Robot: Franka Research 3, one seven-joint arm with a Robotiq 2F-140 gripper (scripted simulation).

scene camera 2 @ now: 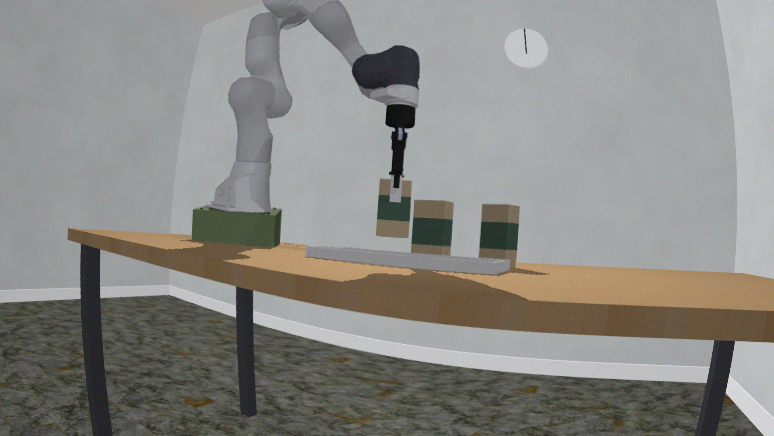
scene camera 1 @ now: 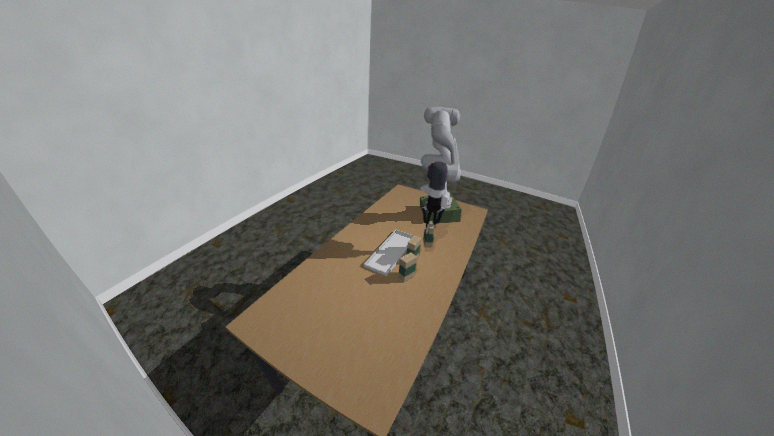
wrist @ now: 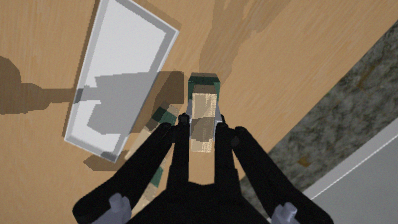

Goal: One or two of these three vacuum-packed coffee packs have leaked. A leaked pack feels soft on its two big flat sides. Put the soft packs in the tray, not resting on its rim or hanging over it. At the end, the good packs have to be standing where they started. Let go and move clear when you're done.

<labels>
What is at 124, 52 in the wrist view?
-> A tray.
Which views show the tray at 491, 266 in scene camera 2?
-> Scene camera 2, scene camera 1 and the wrist view: all of them.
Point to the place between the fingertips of my gripper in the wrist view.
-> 202, 108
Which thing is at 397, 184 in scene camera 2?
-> My gripper.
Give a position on a tray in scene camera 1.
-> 386, 257
</labels>
